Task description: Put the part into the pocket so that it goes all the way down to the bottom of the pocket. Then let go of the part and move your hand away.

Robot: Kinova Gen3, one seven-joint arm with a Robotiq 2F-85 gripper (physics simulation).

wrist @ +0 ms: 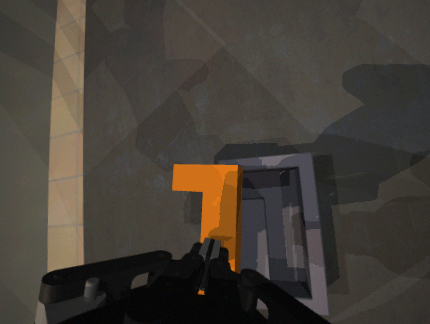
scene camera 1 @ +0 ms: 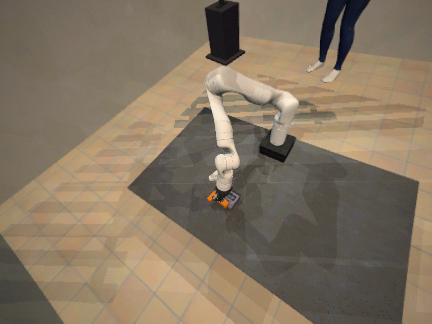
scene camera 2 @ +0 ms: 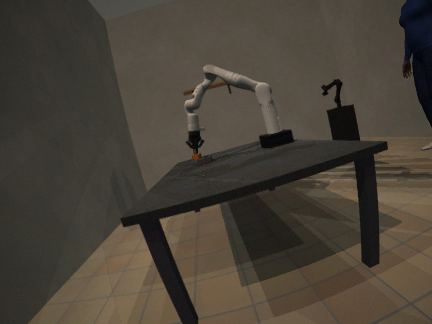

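Where they show: gripper, fingertip midpoint: [wrist: 211, 250] [scene camera 1: 221, 200] [scene camera 2: 196, 154]; arm's base, link origin: [scene camera 1: 277, 140] [scene camera 2: 274, 132].
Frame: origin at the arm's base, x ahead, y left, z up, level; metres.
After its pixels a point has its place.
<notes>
The orange L-shaped part [scene camera 1: 225, 203] {x 0.531, y 0.041, z -0.013 m} [scene camera 2: 196, 157] {x 0.528, y 0.052, z -0.028 m} [wrist: 217, 200] {x 0.533, y -0.027, z -0.013 m} lies over the left side of the grey pocket block [scene camera 1: 235, 199] {x 0.469, y 0.057, z -0.043 m} [scene camera 2: 205, 160] {x 0.473, y 0.067, z -0.060 m} [wrist: 316, 240] {x 0.450, y 0.002, z -0.043 m} in the wrist view. Its short arm sticks out to the left, beyond the block. It covers the block's left rim, and the pocket's recess shows uncovered to its right. The part is not down in the pocket. My gripper [scene camera 1: 218, 198] {x 0.535, y 0.014, z -0.012 m} [scene camera 2: 195, 152] {x 0.535, y 0.014, z -0.012 m} [wrist: 211, 250] {x 0.535, y 0.014, z -0.012 m} is shut and empty, with its tips right over the long arm of the part. I cannot tell if they touch it. The near end of the part is hidden by the gripper.
The block sits on the dark table top [scene camera 1: 300, 225] {x 0.343, y 0.387, z -0.079 m} [scene camera 2: 250, 175] {x 0.214, y 0.687, z -0.079 m}, near its edge, which shows on the left in the wrist view. The arm's black base [scene camera 1: 276, 146] {x 0.046, y 0.027, z -0.001 m} [scene camera 2: 276, 138] {x 0.012, y 0.098, z -0.031 m} stands farther back on the table. A dark pedestal [scene camera 1: 223, 32] [scene camera 2: 343, 122] and a person stand beyond the table.
</notes>
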